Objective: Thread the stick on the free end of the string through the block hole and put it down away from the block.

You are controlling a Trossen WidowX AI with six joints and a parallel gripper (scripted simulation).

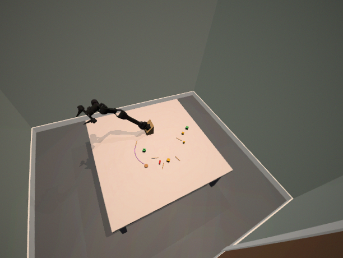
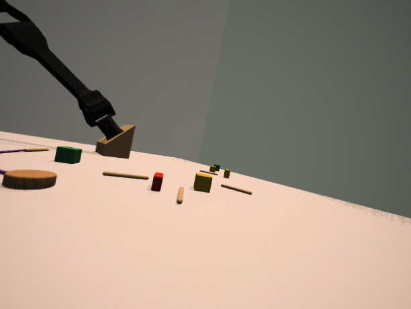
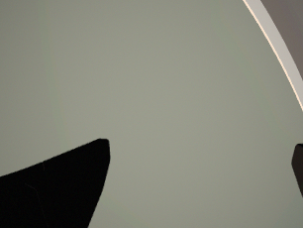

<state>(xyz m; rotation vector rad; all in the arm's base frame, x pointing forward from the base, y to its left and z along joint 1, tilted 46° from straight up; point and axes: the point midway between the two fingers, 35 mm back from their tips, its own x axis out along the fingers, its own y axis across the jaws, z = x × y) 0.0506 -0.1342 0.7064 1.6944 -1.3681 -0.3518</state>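
Right now the green block is 52 cm to the left of my gripper tip, 43 cm below it and 15 cm ahead of it. From my gripper tip the other things lie so: red block (65 cm to the left, 44 cm below, 33 cm ahead); thin wooden stick (45 cm to the left, 45 cm below, 4 cm ahead); round wooden button (50 cm to the left, 44 cm below, 33 cm ahead).
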